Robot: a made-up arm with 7 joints.
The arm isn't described. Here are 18 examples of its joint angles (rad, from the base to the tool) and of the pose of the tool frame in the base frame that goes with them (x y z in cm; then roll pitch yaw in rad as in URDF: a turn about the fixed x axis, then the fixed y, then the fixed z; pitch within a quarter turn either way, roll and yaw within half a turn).
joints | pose
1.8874 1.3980 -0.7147 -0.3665 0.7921 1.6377 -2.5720 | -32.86 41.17 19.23 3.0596 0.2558 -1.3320
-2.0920 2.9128 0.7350 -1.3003 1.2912 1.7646 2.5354 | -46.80 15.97 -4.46 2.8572 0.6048 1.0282
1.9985 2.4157 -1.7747 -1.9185 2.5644 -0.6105 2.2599 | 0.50 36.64 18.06 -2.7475 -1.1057 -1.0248
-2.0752 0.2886 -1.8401 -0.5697 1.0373 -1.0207 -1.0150 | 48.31 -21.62 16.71 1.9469 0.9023 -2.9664
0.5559 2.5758 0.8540 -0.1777 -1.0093 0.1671 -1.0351 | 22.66 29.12 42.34 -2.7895 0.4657 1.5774
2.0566 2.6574 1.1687 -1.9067 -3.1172 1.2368 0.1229 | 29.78 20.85 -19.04 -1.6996 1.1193 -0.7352
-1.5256 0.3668 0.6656 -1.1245 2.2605 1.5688 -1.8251 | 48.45 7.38 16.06 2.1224 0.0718 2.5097
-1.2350 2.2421 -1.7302 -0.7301 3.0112 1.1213 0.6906 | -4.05 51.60 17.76 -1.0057 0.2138 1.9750
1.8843 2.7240 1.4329 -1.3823 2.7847 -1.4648 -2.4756 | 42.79 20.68 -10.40 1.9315 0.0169 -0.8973
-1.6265 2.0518 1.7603 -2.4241 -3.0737 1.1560 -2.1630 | -20.00 25.02 4.50 -1.2789 0.5759 0.7529
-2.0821 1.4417 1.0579 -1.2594 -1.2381 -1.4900 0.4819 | 0.31 42.00 27.36 -2.5262 0.5995 -1.1212
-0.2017 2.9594 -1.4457 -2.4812 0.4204 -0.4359 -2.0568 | -0.98 20.79 23.50 -0.1531 0.3684 2.8183
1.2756 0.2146 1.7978 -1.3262 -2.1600 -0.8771 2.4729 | -46.51 15.95 -4.17 0.9589 -0.6982 0.9819
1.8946 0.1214 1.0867 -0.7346 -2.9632 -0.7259 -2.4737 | -53.57 -3.47 10.46 1.7014 -0.7338 1.8055
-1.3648 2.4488 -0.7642 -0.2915 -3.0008 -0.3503 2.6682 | -22.18 44.14 26.70 1.9381 -0.4478 0.4051
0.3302 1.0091 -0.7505 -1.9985 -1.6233 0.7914 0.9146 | 2.83 22.09 -32.67 1.5200 -0.1926 -1.6768
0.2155 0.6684 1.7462 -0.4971 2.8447 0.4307 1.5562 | -12.22 41.62 -35.04 1.5976 0.3804 0.0965
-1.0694 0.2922 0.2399 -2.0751 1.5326 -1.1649 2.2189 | 38.12 2.26 2.37 2.1963 -0.5670 -0.2583
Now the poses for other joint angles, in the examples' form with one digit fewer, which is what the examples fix.
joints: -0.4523 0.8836 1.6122 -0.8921 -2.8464 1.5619 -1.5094
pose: 15.0 48.7 -16.8 2.818 0.724 2.836
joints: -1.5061 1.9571 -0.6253 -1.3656 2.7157 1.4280 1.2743
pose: 11.4 36.6 30.3 -1.263 0.194 0.678
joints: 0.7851 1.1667 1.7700 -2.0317 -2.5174 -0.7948 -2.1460
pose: -8.6 36.6 10.3 -2.582 -0.962 -2.911
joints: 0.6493 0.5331 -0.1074 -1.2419 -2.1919 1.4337 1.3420
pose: -12.1 22.6 -43.3 2.066 0.083 -0.877
